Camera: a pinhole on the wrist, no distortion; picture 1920 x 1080 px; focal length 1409.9 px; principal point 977.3 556.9 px. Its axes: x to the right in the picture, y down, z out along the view. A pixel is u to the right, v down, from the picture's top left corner.
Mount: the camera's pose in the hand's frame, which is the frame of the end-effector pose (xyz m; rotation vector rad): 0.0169 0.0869 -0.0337 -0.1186 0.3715 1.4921
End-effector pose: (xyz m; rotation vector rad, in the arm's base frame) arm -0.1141 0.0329 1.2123 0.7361 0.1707 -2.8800
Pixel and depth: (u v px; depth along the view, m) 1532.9 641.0 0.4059
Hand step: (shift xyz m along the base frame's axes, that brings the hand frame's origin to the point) -0.1301 -0.4105 0.2043
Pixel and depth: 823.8 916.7 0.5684
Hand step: -0.1841 -0.2858 0.4721
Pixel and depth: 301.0 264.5 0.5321
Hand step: -0.4255 -0.1031 0.3613
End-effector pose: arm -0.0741 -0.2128 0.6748 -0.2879 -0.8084 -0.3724
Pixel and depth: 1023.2 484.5 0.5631
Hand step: -0.1069 0.4024 0.3943
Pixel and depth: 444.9 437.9 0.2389
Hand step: -0.0616 0.1325 0.1892
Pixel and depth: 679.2 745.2 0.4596
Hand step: -0.2032 0.2878 0.2952
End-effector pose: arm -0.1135 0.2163 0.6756 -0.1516 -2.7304 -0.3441
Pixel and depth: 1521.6 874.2 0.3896
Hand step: -0.0542 0.4197 -0.1891
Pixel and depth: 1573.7 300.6 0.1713
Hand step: -0.0773 0.2280 -0.0143
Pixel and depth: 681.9 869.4 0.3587
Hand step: -0.0983 0.2138 -0.2760
